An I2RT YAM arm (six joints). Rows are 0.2 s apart.
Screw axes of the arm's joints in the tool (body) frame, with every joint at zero. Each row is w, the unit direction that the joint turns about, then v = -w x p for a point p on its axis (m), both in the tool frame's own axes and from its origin. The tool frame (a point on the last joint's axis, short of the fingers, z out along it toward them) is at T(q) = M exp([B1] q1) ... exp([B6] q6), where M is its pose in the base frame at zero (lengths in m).
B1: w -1 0 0 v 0 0.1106 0
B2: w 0 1 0 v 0.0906 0 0.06
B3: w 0 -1 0 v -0.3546 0 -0.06
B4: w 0 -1 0 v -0.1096 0 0
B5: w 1 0 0 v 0 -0.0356 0
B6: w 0 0 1 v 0 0 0
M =
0 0 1 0.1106
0 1 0 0
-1 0 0 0.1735
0 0 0 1
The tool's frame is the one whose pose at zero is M.
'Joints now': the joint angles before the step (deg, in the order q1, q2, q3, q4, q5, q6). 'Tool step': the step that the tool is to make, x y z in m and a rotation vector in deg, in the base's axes. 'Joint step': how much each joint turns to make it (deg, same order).
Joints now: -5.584, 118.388, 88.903, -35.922, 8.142, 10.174
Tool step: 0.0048, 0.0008, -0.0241, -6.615, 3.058, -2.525
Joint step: 0.769, 3.536, -0.020, 1.041, 7.608, 0.311
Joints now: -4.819, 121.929, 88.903, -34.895, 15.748, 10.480
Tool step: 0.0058, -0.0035, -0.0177, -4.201, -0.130, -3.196
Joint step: -0.001, 2.796, -0.009, 2.829, 5.070, 1.463
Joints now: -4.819, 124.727, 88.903, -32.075, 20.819, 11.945
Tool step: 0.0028, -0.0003, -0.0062, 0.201, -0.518, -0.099
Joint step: -0.023, 0.972, 0.016, 1.394, -0.197, 0.174
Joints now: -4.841, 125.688, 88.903, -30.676, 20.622, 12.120
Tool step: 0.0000, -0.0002, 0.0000, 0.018, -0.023, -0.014
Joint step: -0.027, -0.003, -0.008, 0.028, -0.023, -0.005
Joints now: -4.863, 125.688, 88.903, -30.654, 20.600, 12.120
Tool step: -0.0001, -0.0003, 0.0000, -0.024, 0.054, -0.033
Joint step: -0.038, 0.001, 0.008, -0.054, 0.025, -0.016
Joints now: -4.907, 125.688, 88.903, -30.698, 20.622, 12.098
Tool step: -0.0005, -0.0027, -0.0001, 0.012, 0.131, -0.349
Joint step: -0.350, 0.010, 0.015, -0.136, -0.001, -0.001
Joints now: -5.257, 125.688, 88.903, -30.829, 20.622, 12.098
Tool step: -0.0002, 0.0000, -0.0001, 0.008, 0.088, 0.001
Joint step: -0.002, -0.006, -0.020, -0.074, -0.001, -0.003
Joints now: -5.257, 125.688, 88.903, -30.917, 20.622, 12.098
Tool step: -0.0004, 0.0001, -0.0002, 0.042, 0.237, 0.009
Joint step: 0.007, 0.004, 0.001, -0.238, -0.020, 0.006
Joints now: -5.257, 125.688, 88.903, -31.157, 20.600, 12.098
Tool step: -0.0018, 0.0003, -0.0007, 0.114, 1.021, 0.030
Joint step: 0.015, -0.009, -0.012, -1.021, -0.024, -0.007
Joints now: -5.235, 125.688, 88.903, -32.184, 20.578, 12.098
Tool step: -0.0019, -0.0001, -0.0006, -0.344, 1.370, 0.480
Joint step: -0.015, 0.007, 0.028, -1.116, 0.265, -0.671
